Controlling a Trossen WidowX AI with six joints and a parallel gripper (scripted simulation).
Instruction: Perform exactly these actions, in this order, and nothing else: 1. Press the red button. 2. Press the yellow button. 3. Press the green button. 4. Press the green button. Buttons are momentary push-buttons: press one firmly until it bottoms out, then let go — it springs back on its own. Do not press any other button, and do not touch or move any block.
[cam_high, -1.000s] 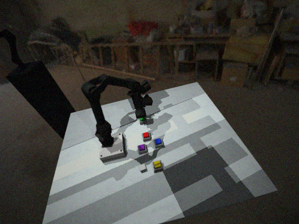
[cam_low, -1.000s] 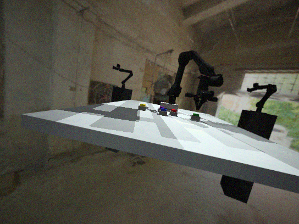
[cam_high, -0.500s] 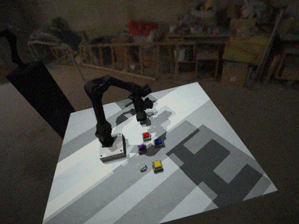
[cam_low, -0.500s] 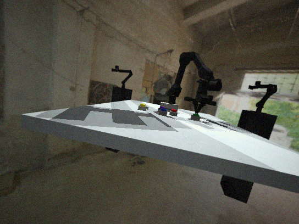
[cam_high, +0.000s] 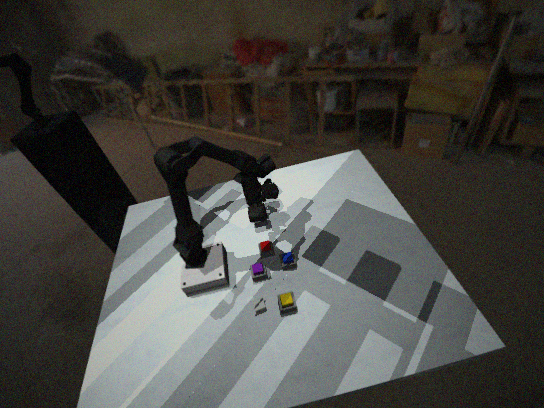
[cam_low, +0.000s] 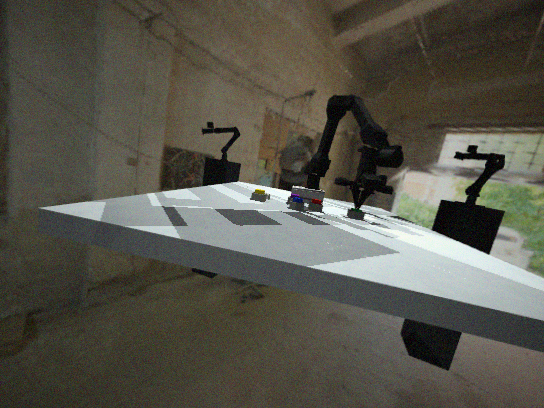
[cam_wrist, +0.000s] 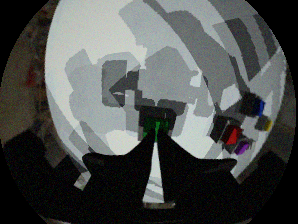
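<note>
The red button is 30 mm ahead of my gripper tip and 140 mm to the right of it. Also, from my gripper tip: green button 10 mm below; then blue button 100 mm ahead, 200 mm to the right; then purple button 10 mm ahead, 230 mm to the right.
</note>
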